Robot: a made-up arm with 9 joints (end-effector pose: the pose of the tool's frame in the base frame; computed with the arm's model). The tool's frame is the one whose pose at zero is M.
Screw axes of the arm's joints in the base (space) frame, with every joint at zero. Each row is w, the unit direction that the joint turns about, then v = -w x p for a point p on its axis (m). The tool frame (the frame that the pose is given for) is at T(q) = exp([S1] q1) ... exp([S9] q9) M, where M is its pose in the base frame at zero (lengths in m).
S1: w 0 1 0 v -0.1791 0 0
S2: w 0 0 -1 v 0.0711 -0.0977 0
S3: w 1 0 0 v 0 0.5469 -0.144
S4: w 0 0 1 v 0.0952 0.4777 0
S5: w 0 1 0 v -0.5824 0 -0.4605
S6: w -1 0 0 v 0 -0.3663 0.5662
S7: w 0 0 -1 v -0.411 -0.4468 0
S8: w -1 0 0 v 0 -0.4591 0.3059
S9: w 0 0 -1 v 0.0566 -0.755 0
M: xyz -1.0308 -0.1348 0.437 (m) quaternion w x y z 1 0 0 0
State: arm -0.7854 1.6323 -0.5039 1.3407 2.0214 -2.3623 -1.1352 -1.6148 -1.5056
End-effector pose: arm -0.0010 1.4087 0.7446 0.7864 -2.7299 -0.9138
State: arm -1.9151 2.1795 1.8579 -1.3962 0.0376 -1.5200 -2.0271 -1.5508 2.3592
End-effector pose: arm -0.4880 -0.5616 0.4275 -1.1878 1.0784 -1.4317
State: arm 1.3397 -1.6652 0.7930 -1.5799 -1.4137 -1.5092 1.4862 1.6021 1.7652
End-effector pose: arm 0.1500 -0.1616 0.5436 -1.8531 1.4272 -0.8394
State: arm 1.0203 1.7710 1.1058 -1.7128 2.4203 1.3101 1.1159 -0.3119 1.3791
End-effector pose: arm 0.1374 -0.1538 0.8099 -0.7115 -1.8258 1.8259
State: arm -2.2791 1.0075 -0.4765 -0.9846 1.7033 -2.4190 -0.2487 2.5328 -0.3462
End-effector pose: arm -0.8683 0.7870 -0.0303 1.8912 -0.5945 0.2112
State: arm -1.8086 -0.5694 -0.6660 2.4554 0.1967 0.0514 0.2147 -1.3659 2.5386
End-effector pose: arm -0.3301 -0.4221 -0.2592 -0.9620 -1.1425 -1.6393
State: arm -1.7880 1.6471 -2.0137 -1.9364 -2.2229 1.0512 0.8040 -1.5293 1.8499
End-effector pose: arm -0.9270 -0.0548 0.2974 -1.7072 -2.3060 -0.3503
